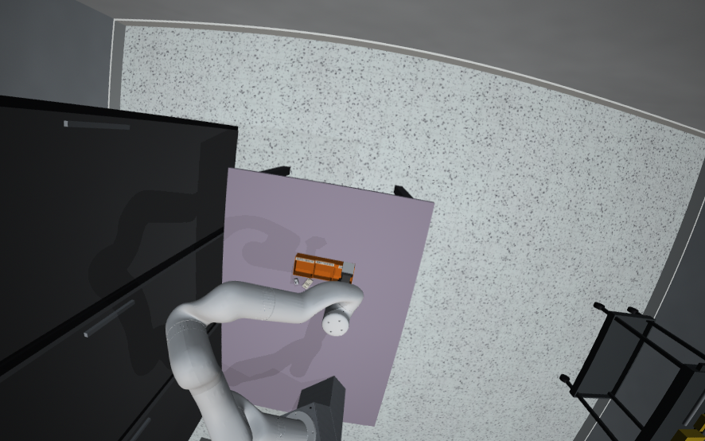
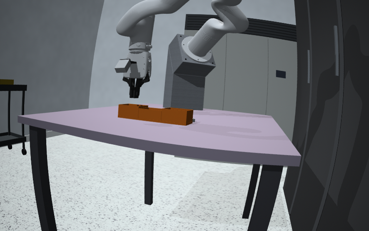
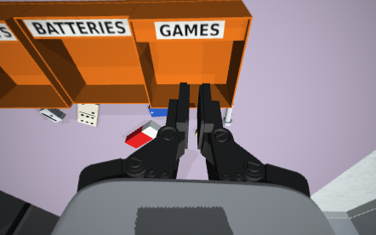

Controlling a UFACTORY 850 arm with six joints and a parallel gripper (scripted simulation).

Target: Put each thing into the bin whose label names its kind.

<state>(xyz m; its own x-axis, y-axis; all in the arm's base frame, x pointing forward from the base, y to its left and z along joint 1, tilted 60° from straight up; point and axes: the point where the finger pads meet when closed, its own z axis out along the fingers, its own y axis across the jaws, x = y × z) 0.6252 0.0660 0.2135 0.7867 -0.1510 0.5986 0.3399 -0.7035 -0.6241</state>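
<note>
My hand is 3 cm past the orange bins, 8 cm to the right of it and 7 cm above it. From my hand the other things lie so: grey bolt: 6 cm behind, 8 cm to the right, 9 cm below; brass nut: 11 cm behind, 7 cm to the right, 9 cm below; blue USB stick: 9 cm behind, 9 cm below.
</note>
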